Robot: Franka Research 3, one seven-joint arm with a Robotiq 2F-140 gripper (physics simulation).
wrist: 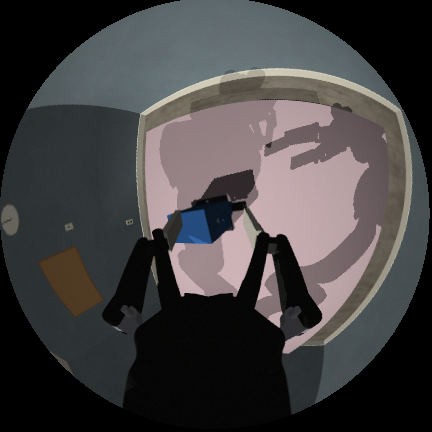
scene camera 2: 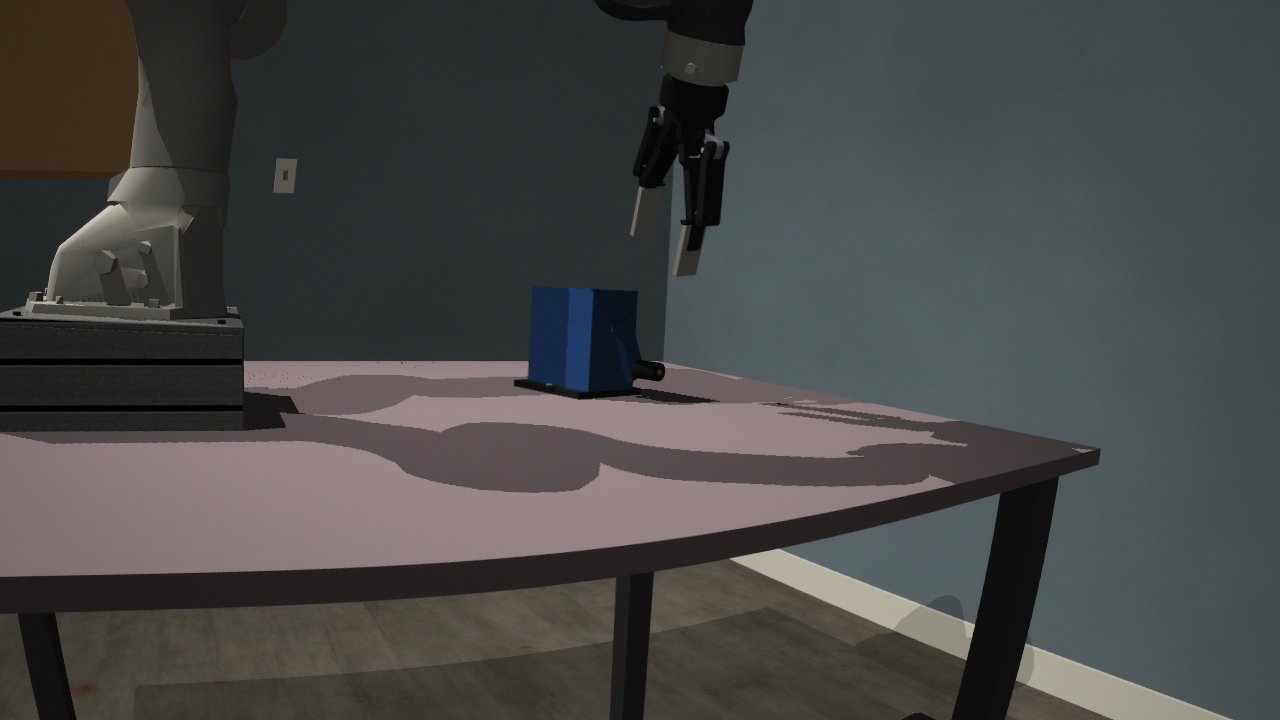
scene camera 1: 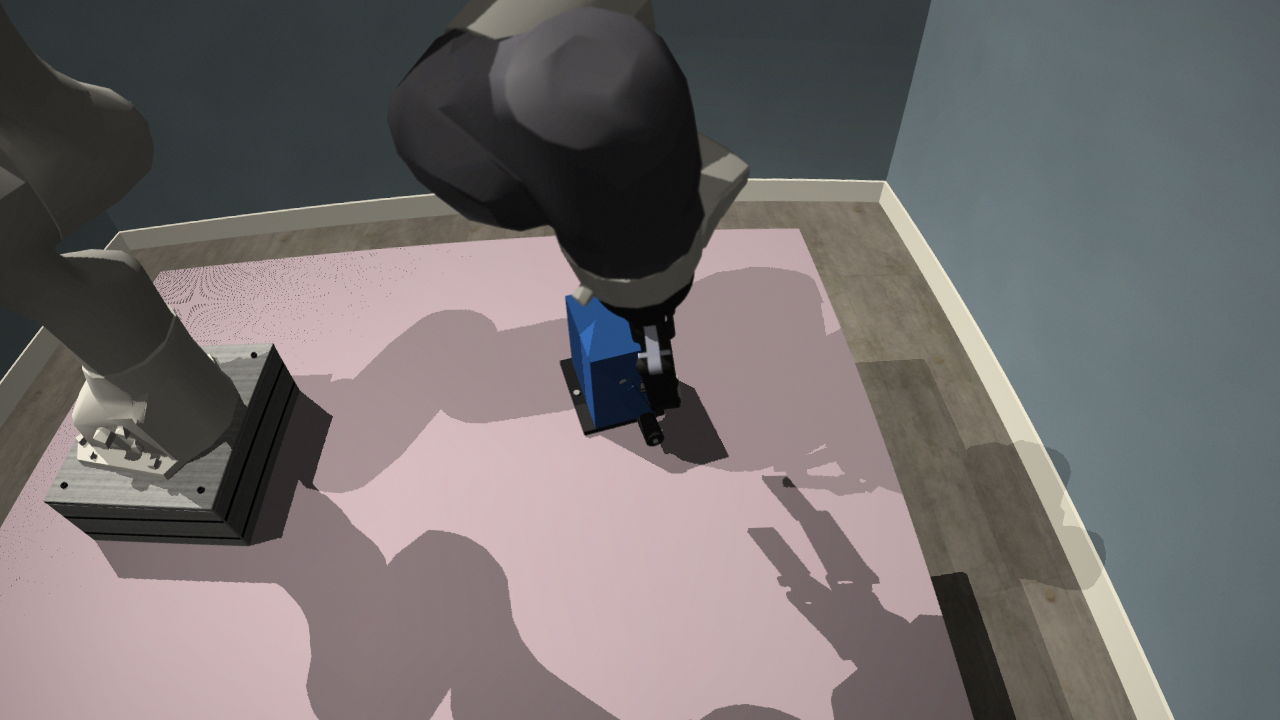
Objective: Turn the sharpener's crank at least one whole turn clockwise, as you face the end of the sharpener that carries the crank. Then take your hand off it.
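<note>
The blue sharpener (scene camera 1: 613,389) (scene camera 2: 562,338) (wrist: 192,227) stands upright on its black base plate. Its black crank handle (scene camera 1: 650,429) (scene camera 2: 648,369) (wrist: 238,205) sticks out low from the end that faces right in scene camera 2. My gripper (scene camera 1: 661,394) (scene camera 2: 663,254) (wrist: 211,216) is open and empty. In scene camera 2 it hangs above and to the right of the sharpener, its fingertips above the top of the body and apart from the crank. In scene camera 1 a finger hides part of the crank end. In the wrist view the sharpener shows beyond the fingers.
The arm's grey base block (scene camera 1: 143,497) (scene camera 2: 120,385) stands on the pink table (scene camera 1: 223,640) (scene camera 2: 268,519) (wrist: 300,215), left of the sharpener in both scene views. Shadows of the arm and gripper lie across the table top. Walls stand behind the table and to its right.
</note>
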